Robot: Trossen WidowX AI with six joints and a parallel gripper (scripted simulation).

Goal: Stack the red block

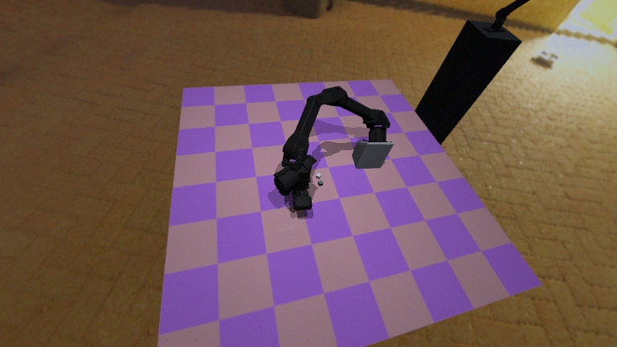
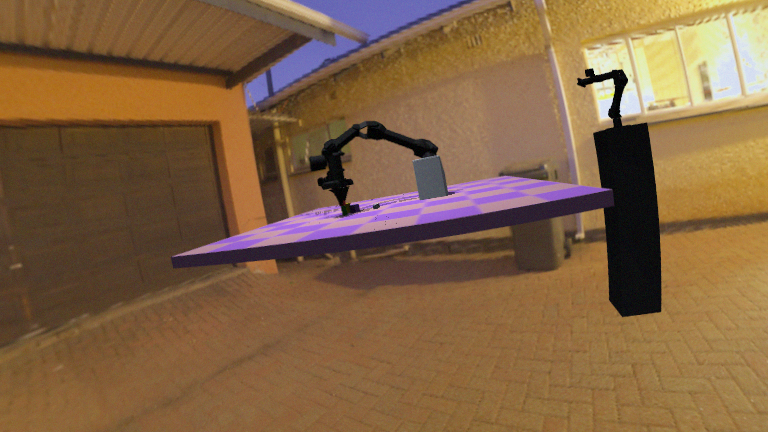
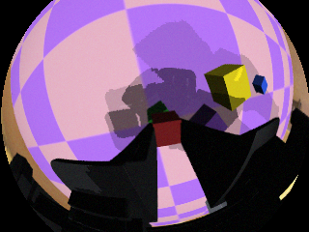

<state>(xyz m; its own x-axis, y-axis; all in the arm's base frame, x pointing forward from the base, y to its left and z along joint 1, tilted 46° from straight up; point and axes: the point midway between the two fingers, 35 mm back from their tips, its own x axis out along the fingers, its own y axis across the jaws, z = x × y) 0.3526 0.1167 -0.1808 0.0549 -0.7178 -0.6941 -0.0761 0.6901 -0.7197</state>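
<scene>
My gripper tip is now right at the red block. Round my gripper tip: dark purple block 6 cm to the right, 3 cm below, 2 cm behind; then small blue block 19 cm to the right, 4 cm ahead, 3 cm below; then yellow block 9 cm to the right, 3 cm below, 3 cm ahead.
</scene>
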